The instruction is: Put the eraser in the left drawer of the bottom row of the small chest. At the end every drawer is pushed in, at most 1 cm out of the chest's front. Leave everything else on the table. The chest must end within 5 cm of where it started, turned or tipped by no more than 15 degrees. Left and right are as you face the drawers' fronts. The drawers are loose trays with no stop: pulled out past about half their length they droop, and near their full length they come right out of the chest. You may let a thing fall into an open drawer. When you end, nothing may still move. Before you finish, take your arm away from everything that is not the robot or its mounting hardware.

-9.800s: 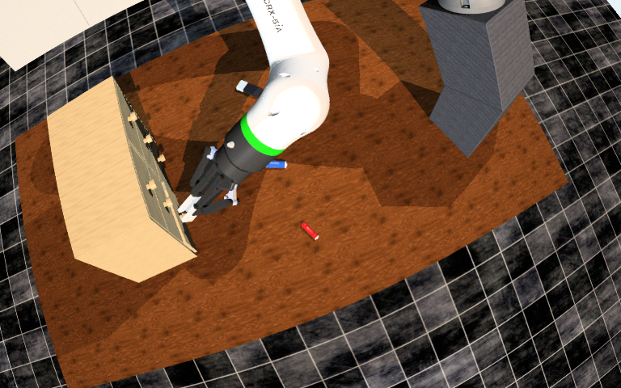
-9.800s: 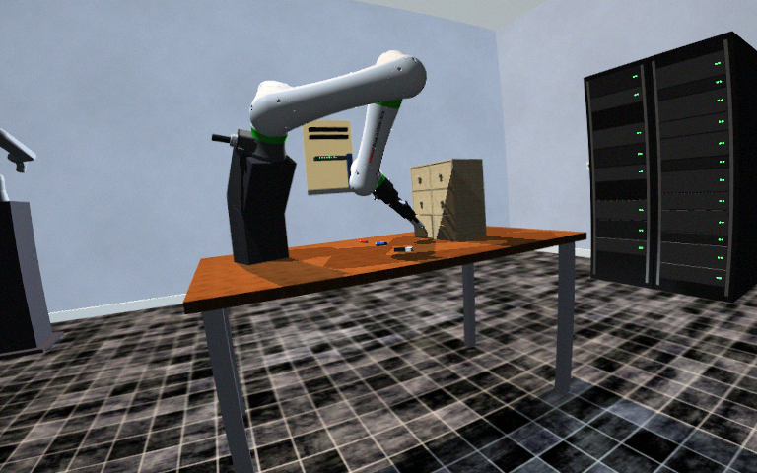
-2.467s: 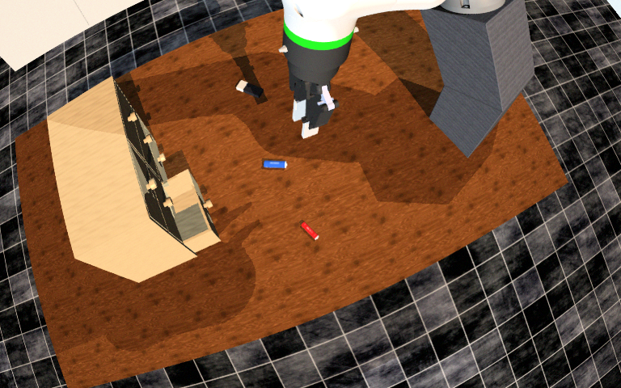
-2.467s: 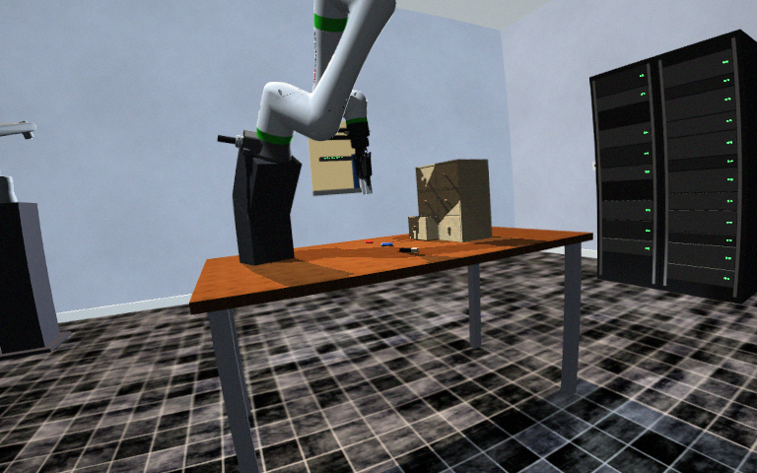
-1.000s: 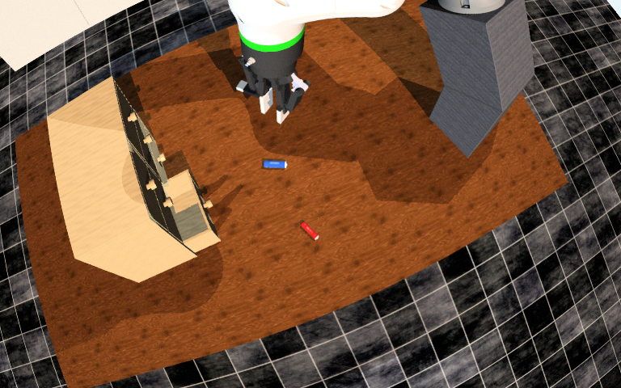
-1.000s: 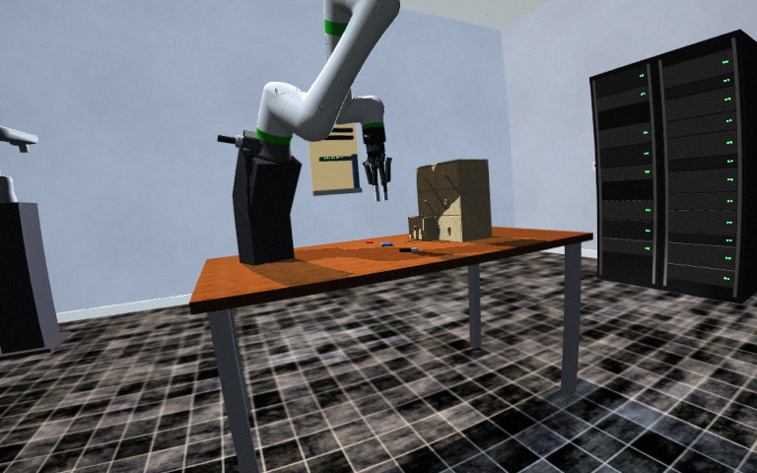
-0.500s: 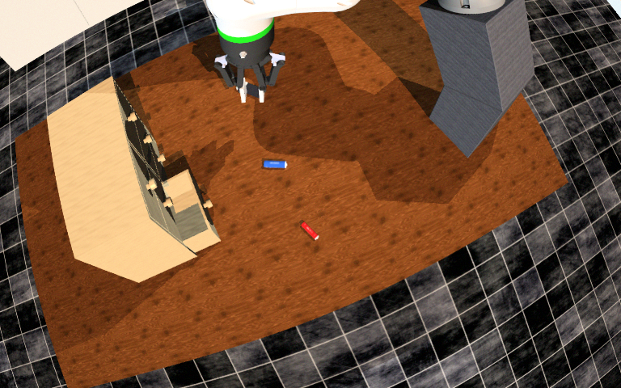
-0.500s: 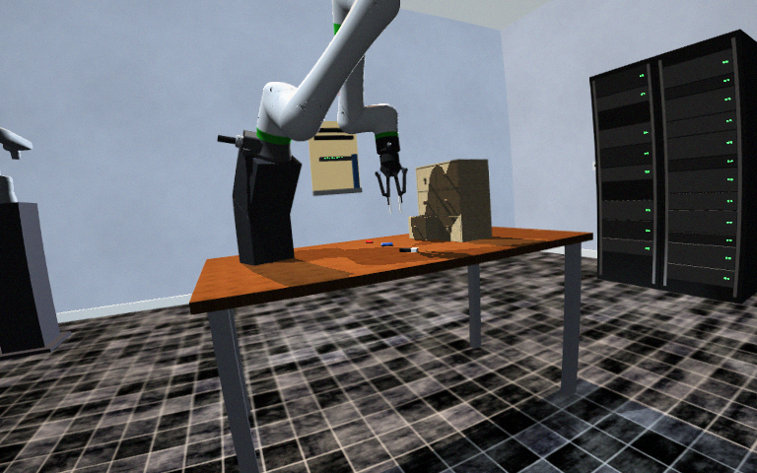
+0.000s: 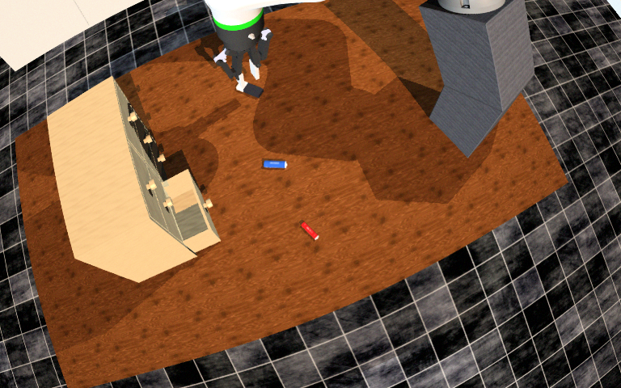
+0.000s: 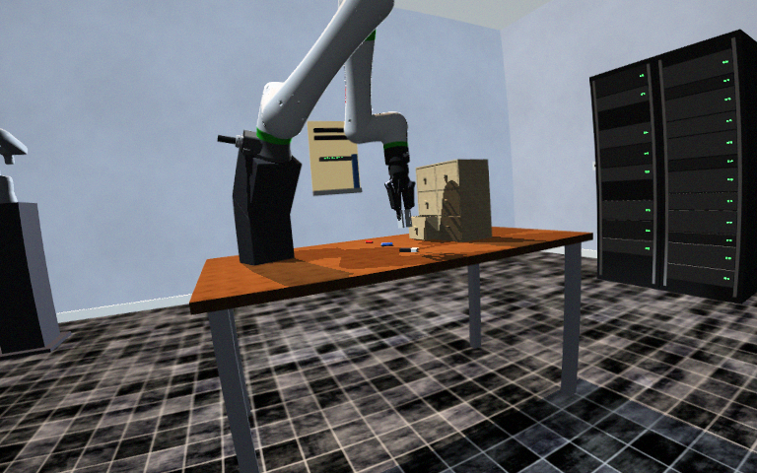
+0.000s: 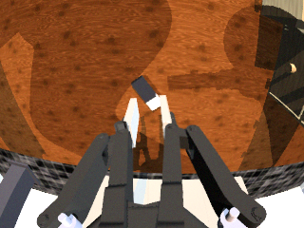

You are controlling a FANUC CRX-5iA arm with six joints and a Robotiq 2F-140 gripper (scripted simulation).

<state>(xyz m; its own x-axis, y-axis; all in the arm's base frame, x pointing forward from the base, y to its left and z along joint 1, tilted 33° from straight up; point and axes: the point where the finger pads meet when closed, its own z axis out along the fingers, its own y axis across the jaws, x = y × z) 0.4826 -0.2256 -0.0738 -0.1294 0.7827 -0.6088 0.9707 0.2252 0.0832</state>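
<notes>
My gripper is now 110 mm above the eraser and 30 mm to the left of it. From my hand the other things lie so: red cylinder (350 mm to the left, 120 mm below, 10 mm ahead); blue item (190 mm to the left, 110 mm below, 20 mm ahead).
</notes>
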